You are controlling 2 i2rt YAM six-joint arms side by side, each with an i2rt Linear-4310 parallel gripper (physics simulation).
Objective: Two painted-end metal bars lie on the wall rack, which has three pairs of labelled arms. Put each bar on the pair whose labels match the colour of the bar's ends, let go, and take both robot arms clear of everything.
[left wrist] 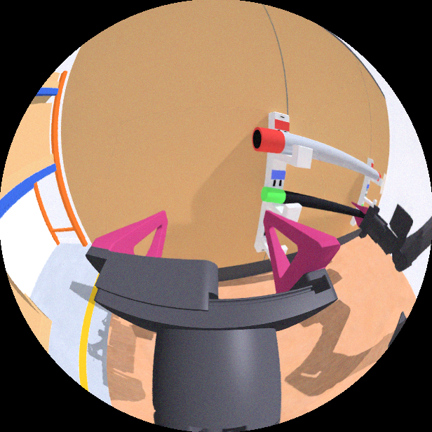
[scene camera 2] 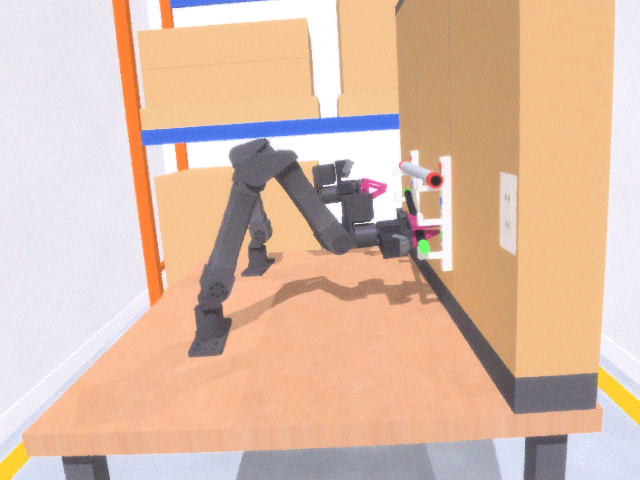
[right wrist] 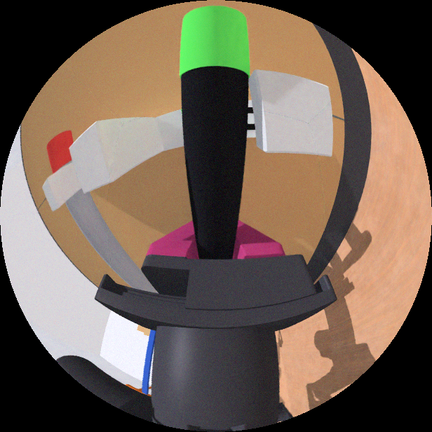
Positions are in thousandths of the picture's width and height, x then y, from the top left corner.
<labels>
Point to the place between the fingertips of my right gripper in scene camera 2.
690, 474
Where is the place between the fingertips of my right gripper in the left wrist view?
At 811, 473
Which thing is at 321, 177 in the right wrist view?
A tan wall panel.
</labels>
